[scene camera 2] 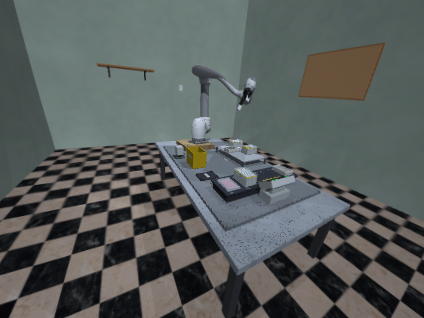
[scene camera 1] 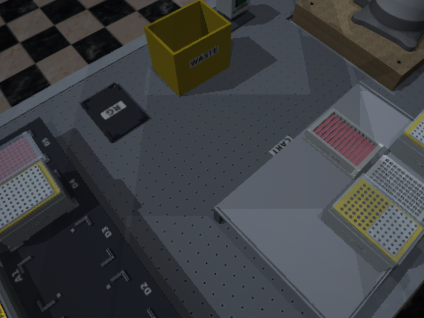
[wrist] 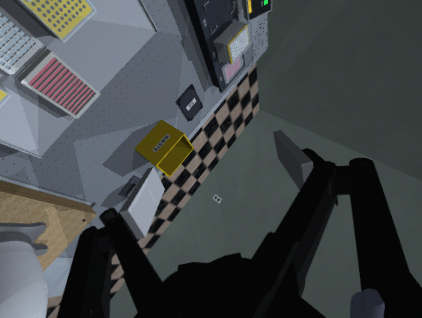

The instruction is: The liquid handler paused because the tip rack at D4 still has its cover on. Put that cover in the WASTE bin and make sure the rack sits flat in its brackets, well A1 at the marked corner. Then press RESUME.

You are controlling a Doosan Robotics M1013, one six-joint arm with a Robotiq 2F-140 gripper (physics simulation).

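Seen in the pictures: gripper, between the fingertips: (scene camera 2: pixel 242 105) (wrist: pixel 214 162); arm's base, origin of its link: (scene camera 2: pixel 198 142) (scene camera 1: pixel 393 21).
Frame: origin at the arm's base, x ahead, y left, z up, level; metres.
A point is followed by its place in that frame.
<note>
The tip rack (scene camera 1: pixel 25 200) {x 0.957, y -0.230, z 0.094 m} (scene camera 2: pixel 245 176) {x 1.003, y -0.299, z 0.089 m} (wrist: pixel 238 44) {x 0.951, y -0.239, z 0.094 m} stands at D4 on the black deck, white tips in a yellow border showing from above. Whether a clear cover lies over it, and whether it sits fully flat, I cannot tell. The yellow WASTE bin (scene camera 1: pixel 200 72) {x 0.497, y -0.264, z 0.004 m} (scene camera 2: pixel 196 158) {x 0.548, y -0.363, z 0.053 m} (wrist: pixel 150 145) {x 0.453, y -0.257, z 0.014 m} stands upright with its top open. My gripper (scene camera 2: pixel 240 106) {x 0.509, y 0.129, z 0.464 m} (wrist: pixel 214 162) {x 0.509, y 0.129, z 0.464 m} is open and empty, high above the table and well away from the rack. A panel (wrist: pixel 260 7) {x 1.110, y -0.219, z 0.092 m} with a green patch shows at the wrist view's top edge; no RESUME lettering is readable.
A pink plate (scene camera 1: pixel 17 157) {x 0.925, y -0.370, z 0.032 m} (scene camera 2: pixel 229 184) {x 0.961, y -0.383, z 0.037 m} sits at D5 beside the rack. A black RG pad (scene camera 1: pixel 131 118) {x 0.687, y -0.310, z -0.029 m} (wrist: pixel 184 95) {x 0.701, y -0.295, z -0.029 m} lies between deck and bin. The raised cart (scene camera 1: pixel 270 200) {x 0.657, y 0.063, z 0.023 m} bears a red-striped reservoir (scene camera 1: pixel 345 142) {x 0.471, y 0.104, z 0.045 m} (wrist: pixel 60 82) {x 0.474, y 0.110, z 0.045 m} and racks. A small device (scene camera 1: pixel 235 7) {x 0.274, y -0.341, z 0.024 m} stands behind the bin.
</note>
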